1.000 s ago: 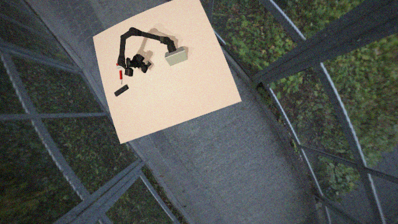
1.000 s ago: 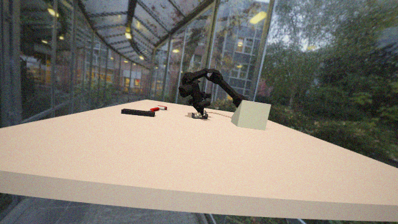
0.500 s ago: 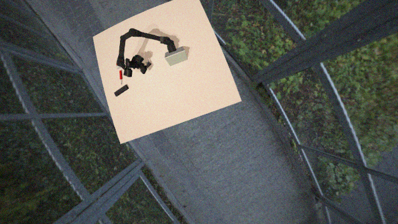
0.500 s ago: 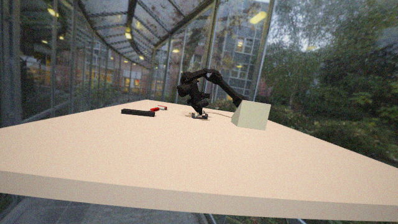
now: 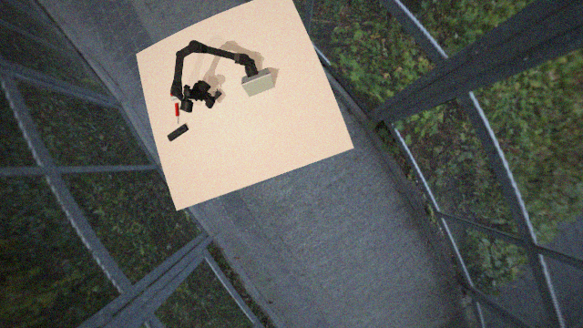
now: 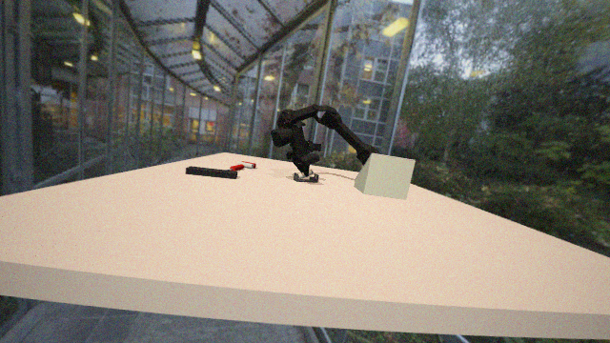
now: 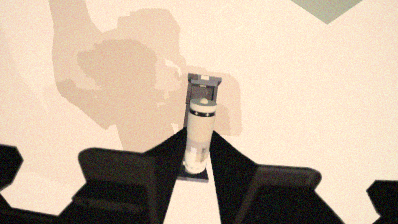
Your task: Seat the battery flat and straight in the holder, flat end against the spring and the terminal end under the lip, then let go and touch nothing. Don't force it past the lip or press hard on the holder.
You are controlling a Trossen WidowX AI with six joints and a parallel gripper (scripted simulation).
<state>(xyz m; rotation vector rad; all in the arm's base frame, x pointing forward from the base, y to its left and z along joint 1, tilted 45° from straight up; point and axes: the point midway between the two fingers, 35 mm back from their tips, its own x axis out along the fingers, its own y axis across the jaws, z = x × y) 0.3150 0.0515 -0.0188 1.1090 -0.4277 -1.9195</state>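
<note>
The battery is 1 cm above my gripper tip. Round my gripper tip: red screwdriver (30 cm ahead, 4 cm to the left, 1 cm below); then black bar (32 cm ahead, 16 cm to the left, 1 cm below).
</note>
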